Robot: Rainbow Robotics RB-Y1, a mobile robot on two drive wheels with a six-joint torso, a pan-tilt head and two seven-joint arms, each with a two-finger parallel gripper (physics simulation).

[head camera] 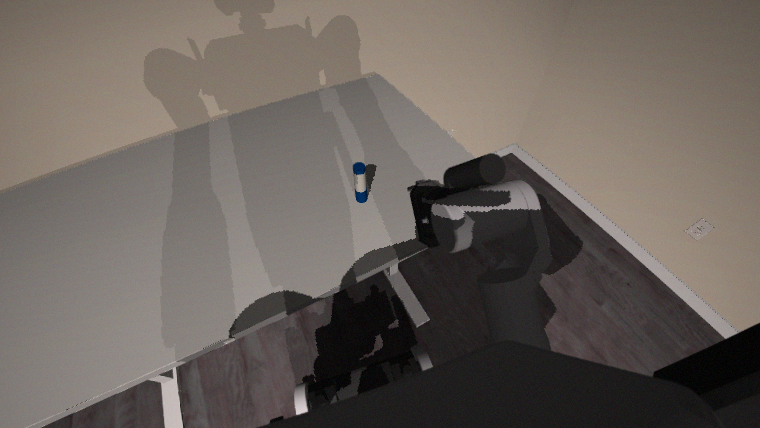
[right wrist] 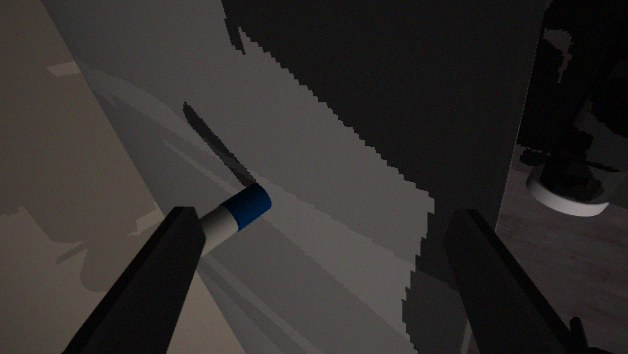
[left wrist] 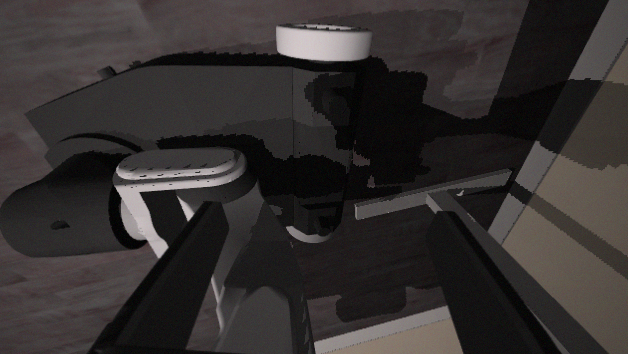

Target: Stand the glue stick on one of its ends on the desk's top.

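Where they show: left gripper, fingertip midpoint: [right wrist: 611, 331] [left wrist: 326, 219]; right gripper, fingertip midpoint: [head camera: 417, 213] [right wrist: 322, 224]; robot's base, link origin: [head camera: 367, 389].
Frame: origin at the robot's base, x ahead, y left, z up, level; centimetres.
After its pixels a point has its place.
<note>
The glue stick [head camera: 360, 182] {x 30.5, y -12.1, z 102.2 cm} [right wrist: 250, 206] {x 30.7, y -13.2, z 97.1 cm}, white with blue ends, appears to stand upright on the grey desk [head camera: 106, 239] {x 39.5, y 51.4, z 95.1 cm} [right wrist: 320, 150] {x 24.1, y -20.5, z 95.1 cm}. Its shadow runs off from its lower end. In the right wrist view, the left-hand finger hides its other end. My right gripper [right wrist: 322, 224] {x 19.6, y -21.5, z 100.3 cm} is open, with nothing between its fingers. The stick shows beyond the left-hand finger, apart from it. In the head view, the right hand is at the desk's near right, right of the stick; its fingers are hard to make out. My left gripper [left wrist: 326, 219] {x -10.2, y 23.3, z 57.1 cm} is open and empty above the floor.
The wall [head camera: 611, 132] {x 69.3, y -172.8, z 56.5 cm} rises behind the desk, with an outlet plate [head camera: 699, 228] {x 3.8, y -184.5, z 40.9 cm} at the right. The desk's near edge and a pale desk leg [head camera: 406, 297] show beside the dark robot base. In the left wrist view, a white wheel [left wrist: 324, 44] and the robot's base show.
</note>
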